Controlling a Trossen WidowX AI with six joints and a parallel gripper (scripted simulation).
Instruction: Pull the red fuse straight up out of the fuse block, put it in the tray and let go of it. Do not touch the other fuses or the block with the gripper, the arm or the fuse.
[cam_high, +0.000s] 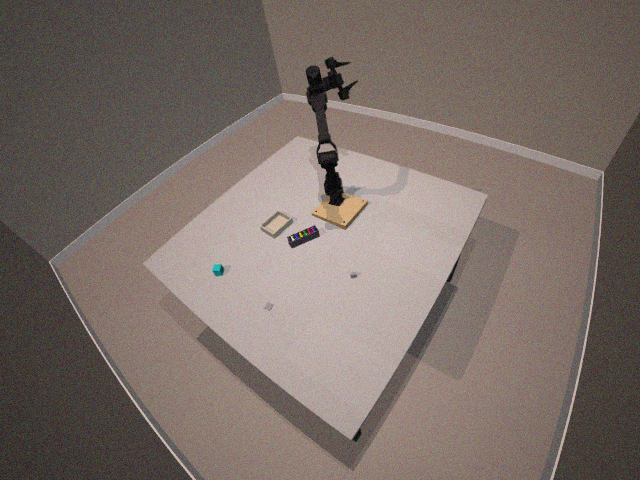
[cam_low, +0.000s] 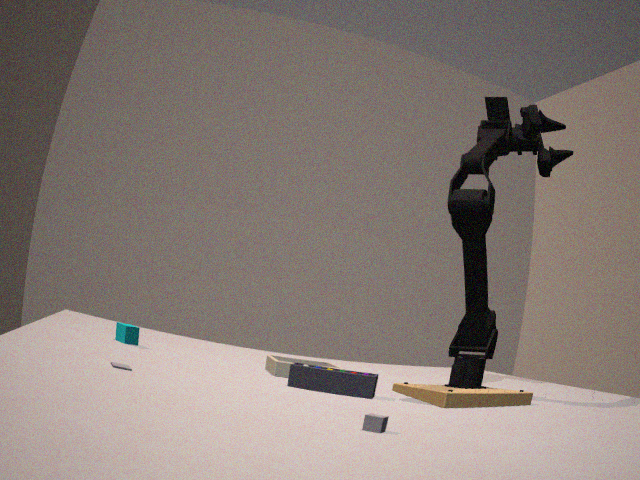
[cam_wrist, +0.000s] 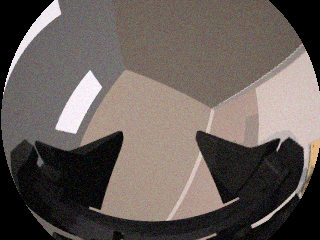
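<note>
Right now the red fuse is 570 mm below my gripper tip, 490 mm ahead of it and 50 mm to the right of it. Also, from my gripper tip: beige tray (590 mm below, 490 mm ahead, 250 mm to the right); teal cube (830 mm ahead, 580 mm below, 350 mm to the right).
</note>
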